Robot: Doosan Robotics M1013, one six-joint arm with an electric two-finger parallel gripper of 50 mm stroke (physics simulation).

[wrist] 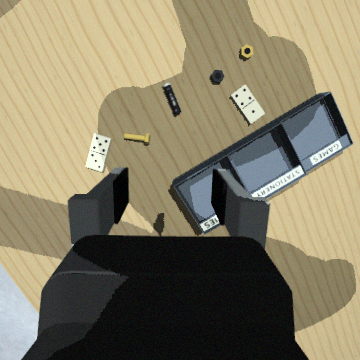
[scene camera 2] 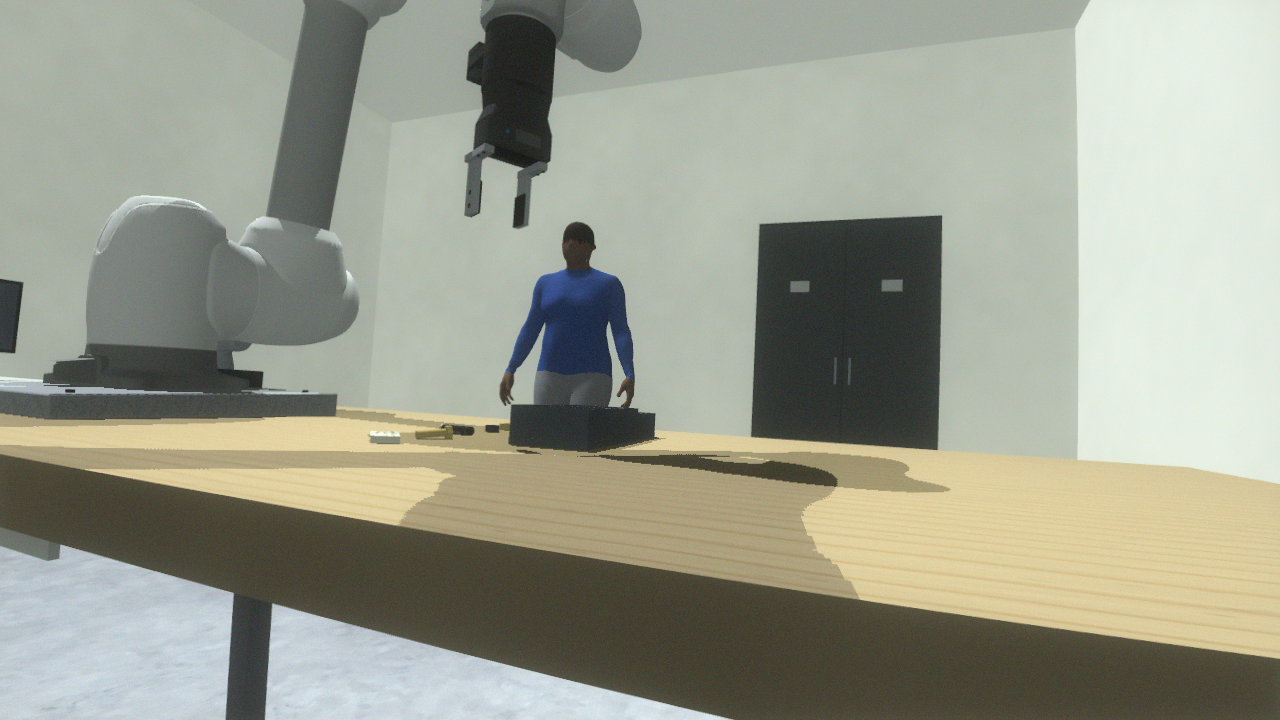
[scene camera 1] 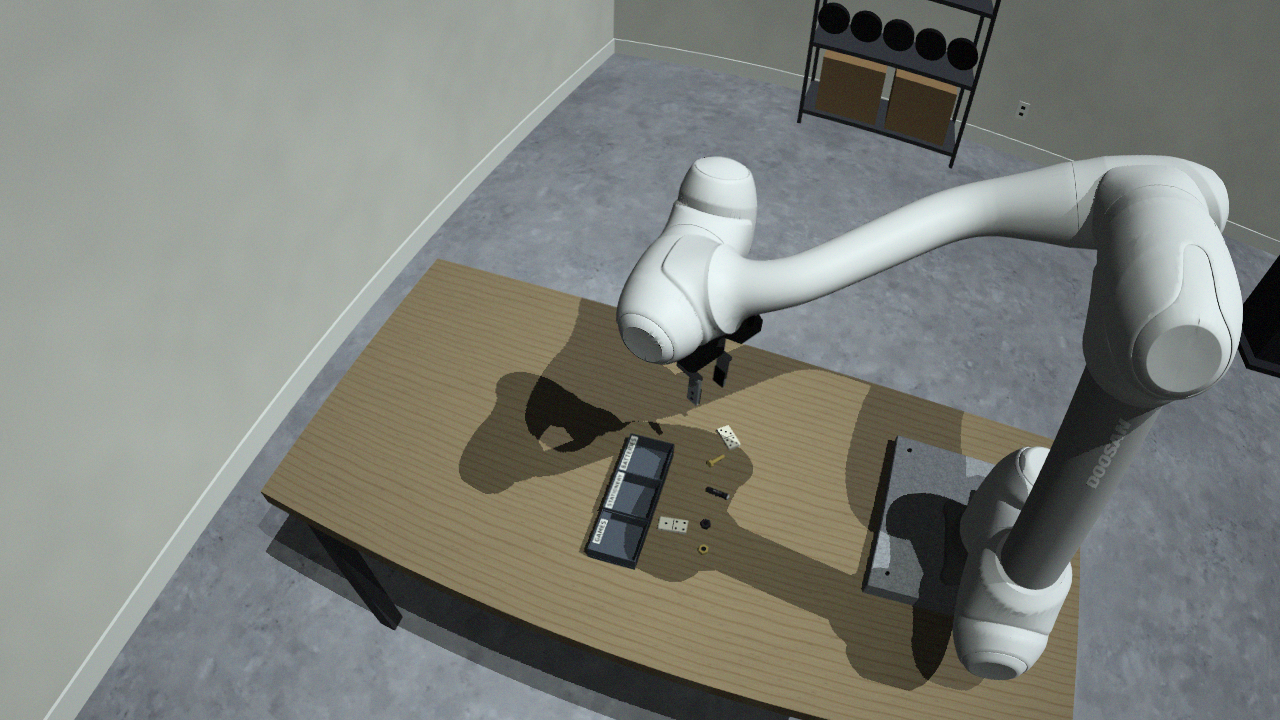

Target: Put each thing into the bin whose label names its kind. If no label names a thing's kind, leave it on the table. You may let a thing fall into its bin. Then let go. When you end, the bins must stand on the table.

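Frame: origin at the arm's base, x ahead, y left, z up, level; centimetres.
Seen in the pictures: gripper, fingertip midpoint: [wrist: 169, 185] [scene camera 2: 497, 220] [scene camera 1: 706, 391]; arm's base at its link origin: [scene camera 2: 152, 385].
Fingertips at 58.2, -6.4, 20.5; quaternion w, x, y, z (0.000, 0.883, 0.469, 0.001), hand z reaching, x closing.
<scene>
Offsets run from my fingertips to a thing's top centre, as dx, dy, dz. "spot": to the spot under its first point. Level surfaces: height alone.
My gripper [scene camera 1: 707, 392] [scene camera 2: 496, 220] [wrist: 169, 185] is open and empty, high above the table. A domino @[-4.9, -9.3, -22.9] [scene camera 1: 727, 437] [scene camera 2: 384, 437] [wrist: 98, 152] lies ahead of its left finger in the wrist view. Another domino @[+0.9, +12.3, -22.9] [scene camera 1: 673, 524] [wrist: 247, 104] lies beside the bins. Between them lie a brass bolt @[-3.6, -3.4, -22.2] [scene camera 1: 715, 461] [wrist: 136, 137], a small black cylinder @[-5.4, +3.7, -22.6] [scene camera 1: 716, 492] [wrist: 172, 100], a black nut @[-4.6, +10.6, -22.7] [scene camera 1: 705, 523] [wrist: 217, 76] and a brass nut @[-5.4, +15.8, -22.7] [scene camera 1: 699, 549] [wrist: 242, 51]. The joined bins are BATTERIES @[spot: +8.9, +0.4, -22.9] [scene camera 1: 646, 461] [wrist: 197, 192], partly hidden by the right finger in the wrist view, STATIONERY @[+9.0, +9.9, -19.6] [scene camera 1: 631, 495] [wrist: 262, 160] and GAMES @[spot: +9.9, +17.6, -22.9] [scene camera 1: 615, 537] [wrist: 312, 130]. They look empty.
The bins stand on the wooden table @[dz -23.6] [scene camera 1: 402, 358] [scene camera 2: 1029, 537]. The arm's base stands on a grey plate [scene camera 1: 913, 456] [scene camera 2: 179, 405]. A person in a blue top [scene camera 2: 577, 322] stands behind the table in scene camera 2. The arm's shadow falls across the table.
</scene>
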